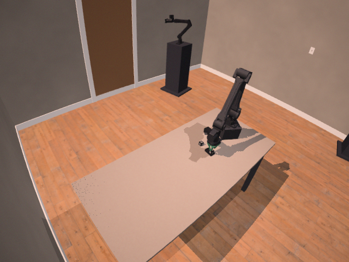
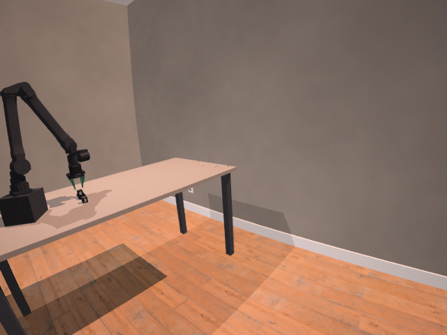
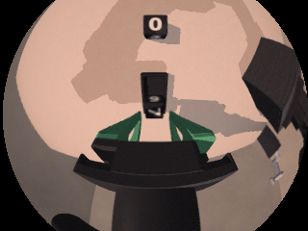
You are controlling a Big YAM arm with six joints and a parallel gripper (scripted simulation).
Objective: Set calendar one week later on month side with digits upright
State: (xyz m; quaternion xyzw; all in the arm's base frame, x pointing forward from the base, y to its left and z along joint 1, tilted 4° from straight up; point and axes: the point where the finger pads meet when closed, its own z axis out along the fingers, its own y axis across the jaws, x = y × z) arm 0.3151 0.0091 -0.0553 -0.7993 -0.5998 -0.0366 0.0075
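The dark calendar tray lies 50 mm below my hand and 20 mm to the right of it.
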